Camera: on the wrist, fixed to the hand. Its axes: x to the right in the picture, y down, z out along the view.
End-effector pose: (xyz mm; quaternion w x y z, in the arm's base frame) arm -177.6 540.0 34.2 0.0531 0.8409 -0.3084 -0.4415
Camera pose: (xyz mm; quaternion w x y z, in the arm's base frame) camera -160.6 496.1 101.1 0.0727 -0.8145 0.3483 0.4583
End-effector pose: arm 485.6 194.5 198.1 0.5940 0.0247 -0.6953 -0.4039
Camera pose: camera 565.2 204.3 214.1 0.5333 0.0771 -0.7753 -0.3293
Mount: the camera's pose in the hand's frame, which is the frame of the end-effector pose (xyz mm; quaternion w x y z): -15.5 51.5 -61.6 0.9908 0.1168 -0.0667 -0.0147
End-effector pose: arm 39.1 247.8 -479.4 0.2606 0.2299 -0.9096 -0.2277
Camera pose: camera 71.1 278.7 -410.8 0.1673 0.2564 -0.9418 -0.1385
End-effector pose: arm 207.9 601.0 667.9 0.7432 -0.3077 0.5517 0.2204
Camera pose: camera 126.8 594.8 659.2 0.8124 -0.2115 0.5183 0.1635
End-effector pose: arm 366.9 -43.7 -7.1 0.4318 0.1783 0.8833 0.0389
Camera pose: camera 342.3 4.2 54.4 0.4665 0.2167 0.8536 -0.0829
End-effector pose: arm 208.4 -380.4 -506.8 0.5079 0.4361 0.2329 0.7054
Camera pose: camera 131.1 -406.9 -504.4 0.4782 0.5350 0.2857 0.6352
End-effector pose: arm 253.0 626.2 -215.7 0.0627 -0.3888 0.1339 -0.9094
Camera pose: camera 219.6 592.3 -282.2 0.1031 -0.4405 0.0166 -0.8917
